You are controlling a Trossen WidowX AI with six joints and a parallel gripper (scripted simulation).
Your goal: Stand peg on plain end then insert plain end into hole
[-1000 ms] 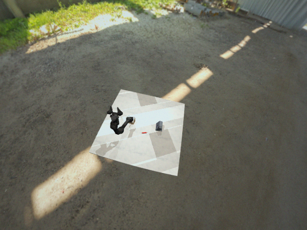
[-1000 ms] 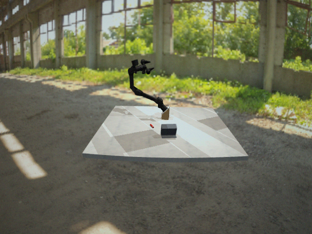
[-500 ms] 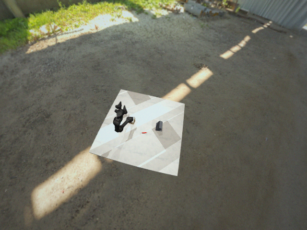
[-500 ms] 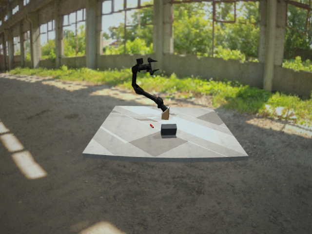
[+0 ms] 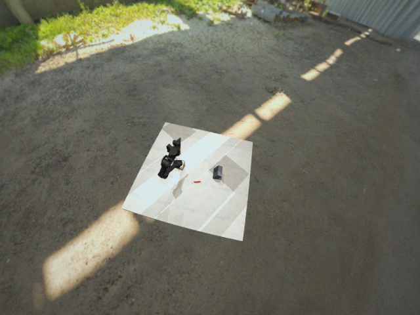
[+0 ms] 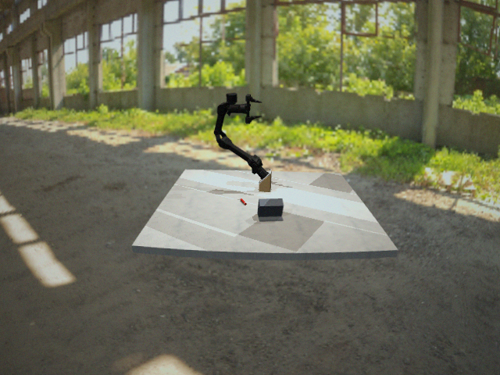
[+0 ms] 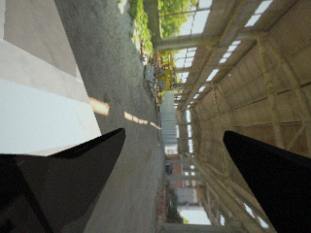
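Now: the red peg 21 cm ahead of my gripper tip, 11 cm to the right of it and 55 cm below it. The rest, counted from my gripper tip: sloped panel: 40 cm ahead, 2 cm to the left, 51 cm below.
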